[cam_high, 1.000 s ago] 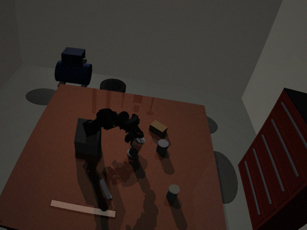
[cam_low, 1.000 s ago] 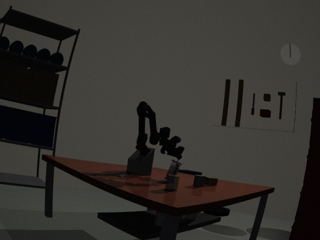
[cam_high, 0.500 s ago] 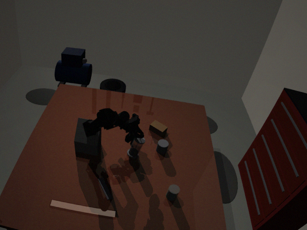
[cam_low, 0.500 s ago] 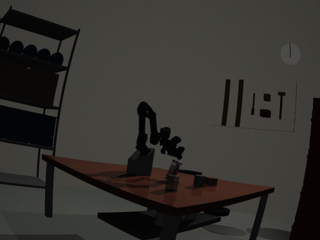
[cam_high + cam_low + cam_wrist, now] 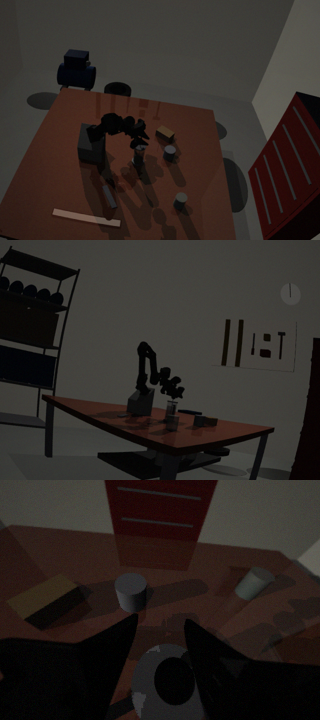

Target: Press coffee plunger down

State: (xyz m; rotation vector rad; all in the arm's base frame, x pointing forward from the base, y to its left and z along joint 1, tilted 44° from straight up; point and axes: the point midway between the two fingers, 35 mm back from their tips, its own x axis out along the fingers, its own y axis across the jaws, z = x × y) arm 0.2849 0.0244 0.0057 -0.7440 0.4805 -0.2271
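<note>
My gripper tip is 5 cm past the coffee press and 9 cm above it. Round my gripper tip: tan box 11 cm ahead, 24 cm to the left, 14 cm below.
</note>
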